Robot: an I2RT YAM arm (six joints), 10 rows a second.
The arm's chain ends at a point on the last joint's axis. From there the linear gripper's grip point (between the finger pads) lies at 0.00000 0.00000 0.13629 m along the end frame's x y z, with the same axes.
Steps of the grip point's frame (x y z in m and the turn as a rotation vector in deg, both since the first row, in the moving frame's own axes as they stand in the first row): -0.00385 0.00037 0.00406 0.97 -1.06 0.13; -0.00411 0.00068 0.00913 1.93 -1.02 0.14; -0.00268 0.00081 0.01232 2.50 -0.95 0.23; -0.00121 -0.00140 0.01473 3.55 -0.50 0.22; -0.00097 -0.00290 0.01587 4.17 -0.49 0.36; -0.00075 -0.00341 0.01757 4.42 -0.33 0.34
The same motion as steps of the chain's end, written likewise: -0.00133 0.00268 0.00410 0.97 -1.06 0.13; -0.00169 0.00527 0.00923 1.93 -1.02 0.14; -0.00043 0.00676 0.01247 2.50 -0.95 0.23; -0.00004 0.00704 0.01500 3.55 -0.50 0.22; 0.00016 0.00701 0.01624 4.17 -0.49 0.36; 0.00000 0.00710 0.01798 4.42 -0.33 0.34
